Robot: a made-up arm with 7 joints. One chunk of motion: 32 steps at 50 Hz.
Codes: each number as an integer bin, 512 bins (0 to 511) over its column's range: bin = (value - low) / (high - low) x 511, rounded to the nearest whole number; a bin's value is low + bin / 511 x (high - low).
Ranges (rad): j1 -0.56..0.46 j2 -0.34..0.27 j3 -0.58..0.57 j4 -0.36..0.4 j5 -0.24..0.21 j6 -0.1..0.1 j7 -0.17..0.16
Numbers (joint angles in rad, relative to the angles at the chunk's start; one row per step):
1: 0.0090 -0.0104 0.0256 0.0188 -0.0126 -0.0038 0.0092
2: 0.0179 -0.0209 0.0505 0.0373 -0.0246 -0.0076 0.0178
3: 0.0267 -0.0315 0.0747 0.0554 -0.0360 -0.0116 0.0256
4: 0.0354 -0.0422 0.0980 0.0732 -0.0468 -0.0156 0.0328
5: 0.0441 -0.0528 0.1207 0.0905 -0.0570 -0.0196 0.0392
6: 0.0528 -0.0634 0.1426 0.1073 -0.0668 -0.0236 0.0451
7: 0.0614 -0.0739 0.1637 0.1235 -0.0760 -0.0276 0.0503
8: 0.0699 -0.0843 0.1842 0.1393 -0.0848 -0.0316 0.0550
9: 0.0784 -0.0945 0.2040 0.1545 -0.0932 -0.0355 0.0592
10: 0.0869 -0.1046 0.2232 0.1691 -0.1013 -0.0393 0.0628
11: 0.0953 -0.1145 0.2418 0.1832 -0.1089 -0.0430 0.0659
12: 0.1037 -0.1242 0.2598 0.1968 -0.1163 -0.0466 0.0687
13: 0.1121 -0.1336 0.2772 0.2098 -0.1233 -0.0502 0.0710
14: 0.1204 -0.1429 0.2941 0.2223 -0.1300 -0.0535 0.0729
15: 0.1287 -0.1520 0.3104 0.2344 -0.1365 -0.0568 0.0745
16: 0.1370 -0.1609 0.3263 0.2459 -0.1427 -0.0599 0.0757
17: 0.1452 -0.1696 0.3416 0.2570 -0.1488 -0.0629 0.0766
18: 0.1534 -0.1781 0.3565 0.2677 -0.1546 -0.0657 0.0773
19: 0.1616 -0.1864 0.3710 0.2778 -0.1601 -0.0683 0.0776
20: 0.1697 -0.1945 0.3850 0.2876 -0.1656 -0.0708 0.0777
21: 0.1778 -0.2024 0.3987 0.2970 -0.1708 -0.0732 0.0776
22: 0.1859 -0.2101 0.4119 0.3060 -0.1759 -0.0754 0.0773
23: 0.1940 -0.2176 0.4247 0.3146 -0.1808 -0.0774 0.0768
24: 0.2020 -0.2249 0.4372 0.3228 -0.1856 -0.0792 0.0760
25: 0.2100 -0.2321 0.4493 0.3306 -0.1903 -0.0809 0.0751
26: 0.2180 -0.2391 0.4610 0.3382 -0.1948 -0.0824 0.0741
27: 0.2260 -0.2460 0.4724 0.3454 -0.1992 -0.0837 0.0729
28: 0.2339 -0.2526 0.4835 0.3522 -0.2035 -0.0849 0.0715
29: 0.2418 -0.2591 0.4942 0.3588 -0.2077 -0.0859 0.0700
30: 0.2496 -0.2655 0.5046 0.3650 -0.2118 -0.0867 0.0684
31: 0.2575 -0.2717 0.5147 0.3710 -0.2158 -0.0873 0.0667
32: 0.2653 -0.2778 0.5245 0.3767 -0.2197 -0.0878 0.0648
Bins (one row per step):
1: 285 276 269 255 258 246 277
2: 290 267 280 267 245 236 291
3: 294 258 291 279 232 226 303
4: 298 249 301 291 219 216 314
5: 303 241 311 303 208 205 324
6: 307 232 321 314 197 195 333
7: 311 223 330 325 186 185 341
8: 316 214 340 336 176 175 348
9: 320 206 348 346 167 165 355
10: 324 197 357 356 158 155 360
11: 328 189 365 365 149 146 365
12: 333 181 373 374 140 136 370
13: 337 173 381 383 133 127 373
14: 341 165 388 392 125 119 376
15: 345 157 396 400 118 110 379
16: 349 150 403 407 110 102 380
17: 353 143 410 415 104 95 382
18: 357 136 416 422 97 88 383
19: 362 129 423 429 91 81 383
20: 366 122 429 435 84 75 384
21: 370 115 435 442 79 68 383
22: 374 109 441 448 73 63 383
23: 378 103 446 454 67 58 382
24: 382 96 452 459 62 53 381
25: 386 90 457 464 56 49 380
26: 390 85 463 469 51 45 378
27: 394 79 468 474 46 42 376
28: 398 73 473 479 41 39 374
29: 402 68 477 483 37 36 372
30: 406 62 482 487 32 34 369
31: 410 57 486 492 27 32 367
32: 413 52 491 495 23 31 364

